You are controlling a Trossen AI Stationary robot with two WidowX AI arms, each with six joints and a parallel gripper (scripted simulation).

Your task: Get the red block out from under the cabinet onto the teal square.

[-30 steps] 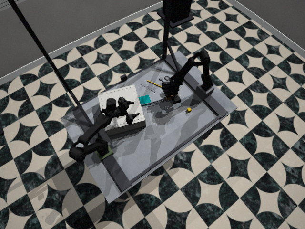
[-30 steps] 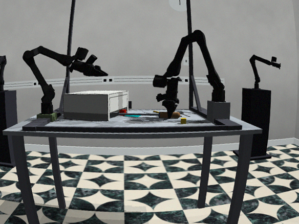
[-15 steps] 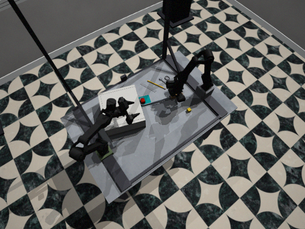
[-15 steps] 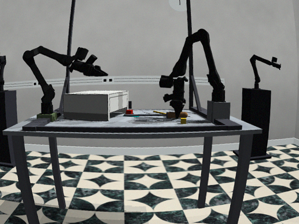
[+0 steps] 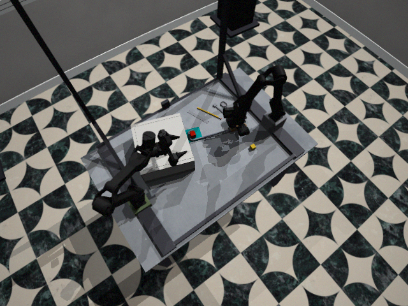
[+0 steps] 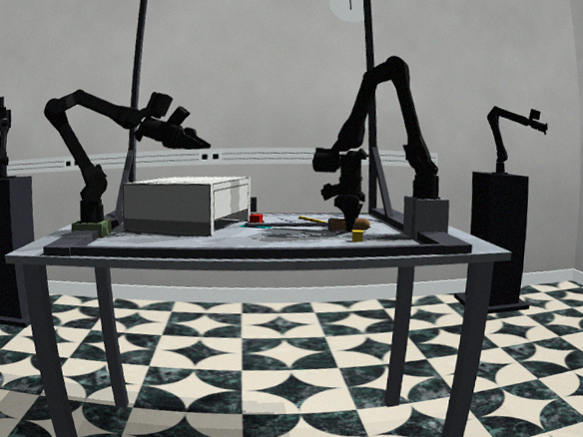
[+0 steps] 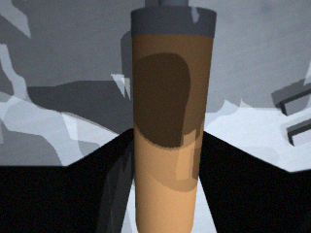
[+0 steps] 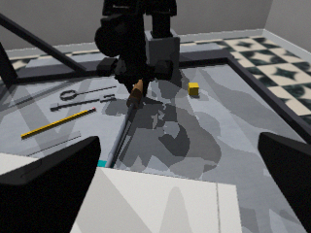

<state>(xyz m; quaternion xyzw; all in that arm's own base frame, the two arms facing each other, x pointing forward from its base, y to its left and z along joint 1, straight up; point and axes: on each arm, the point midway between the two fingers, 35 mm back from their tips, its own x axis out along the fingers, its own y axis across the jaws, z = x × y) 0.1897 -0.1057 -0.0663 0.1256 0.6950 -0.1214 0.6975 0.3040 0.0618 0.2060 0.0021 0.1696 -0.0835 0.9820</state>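
My left gripper is now 7 cm past the wooden-handled tool, 12 cm to the left of it and 2 cm above it. Also, from my left hand: small yellow cube 16 cm ahead, 2 cm below; yellow pencil 19 cm behind, 8 cm to the right, 3 cm below; teal square 11 cm behind, 25 cm to the right, 4 cm below.
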